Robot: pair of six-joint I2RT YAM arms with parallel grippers.
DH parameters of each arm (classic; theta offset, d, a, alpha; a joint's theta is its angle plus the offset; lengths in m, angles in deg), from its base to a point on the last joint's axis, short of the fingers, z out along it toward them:
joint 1: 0 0.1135 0.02 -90
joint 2: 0 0 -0.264 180
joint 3: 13.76 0 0.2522 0
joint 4: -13.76 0 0.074 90
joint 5: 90 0 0 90
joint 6: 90 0.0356 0 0
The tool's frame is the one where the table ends.
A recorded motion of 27 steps. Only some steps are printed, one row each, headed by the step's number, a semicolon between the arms.
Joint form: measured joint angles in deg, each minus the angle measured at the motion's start. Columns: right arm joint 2, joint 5, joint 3, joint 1, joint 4, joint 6; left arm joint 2, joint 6, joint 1, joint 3, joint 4, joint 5.
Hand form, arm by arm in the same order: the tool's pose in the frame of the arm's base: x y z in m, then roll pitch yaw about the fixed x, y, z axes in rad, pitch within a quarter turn. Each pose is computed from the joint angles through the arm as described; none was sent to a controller.
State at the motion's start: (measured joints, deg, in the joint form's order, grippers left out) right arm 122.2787 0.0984 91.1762 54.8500 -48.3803 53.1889; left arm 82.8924 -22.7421 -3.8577 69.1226 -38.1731 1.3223
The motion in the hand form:
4: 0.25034 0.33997 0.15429 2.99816 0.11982 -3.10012; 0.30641 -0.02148 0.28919 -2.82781 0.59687 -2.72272
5: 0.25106 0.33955 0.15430 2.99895 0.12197 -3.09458; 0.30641 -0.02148 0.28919 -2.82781 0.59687 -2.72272
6: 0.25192 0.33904 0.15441 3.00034 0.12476 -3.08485; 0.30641 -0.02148 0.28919 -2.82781 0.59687 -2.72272
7: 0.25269 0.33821 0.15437 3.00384 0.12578 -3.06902; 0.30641 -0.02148 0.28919 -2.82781 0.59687 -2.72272
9: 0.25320 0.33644 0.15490 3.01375 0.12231 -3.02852; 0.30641 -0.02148 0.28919 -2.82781 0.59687 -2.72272
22: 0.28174 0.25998 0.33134 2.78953 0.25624 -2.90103; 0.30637 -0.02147 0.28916 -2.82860 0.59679 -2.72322
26: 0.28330 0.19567 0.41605 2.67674 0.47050 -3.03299; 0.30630 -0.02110 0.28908 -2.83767 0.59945 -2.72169
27: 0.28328 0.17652 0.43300 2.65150 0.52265 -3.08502; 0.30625 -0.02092 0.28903 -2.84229 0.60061 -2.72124
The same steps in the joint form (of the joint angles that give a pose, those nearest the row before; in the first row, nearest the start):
4: 0.00 0.07 0.11 -1.20 0.07 -2.43; 0.00 0.00 0.00 0.00 0.04 0.00
5: 0.00 0.11 0.11 -1.31 0.11 -2.86; 0.00 0.00 0.00 0.00 0.04 0.00
6: 0.00 0.15 0.13 -1.44 0.13 -3.56; 0.00 0.00 0.00 0.00 0.04 0.00
7: 0.00 0.13 0.13 -1.60 0.02 -4.61; 0.00 0.00 0.00 0.00 0.04 0.00
9: -0.07 -0.09 0.20 -1.81 -0.66 -7.08; 0.00 0.00 0.00 0.00 0.04 0.00
22: -14.91 -11.26 17.77 -13.18 -20.94 -25.73; 0.00 0.02 0.00 0.00 0.02 -0.02
26: -22.25 -12.46 26.47 -21.49 -23.89 -28.59; 0.00 0.00 0.00 0.00 -0.04 -0.61
27: -23.87 -12.55 28.15 -24.24 -24.06 -29.11; 0.00 0.00 0.00 0.00 -0.09 -0.90

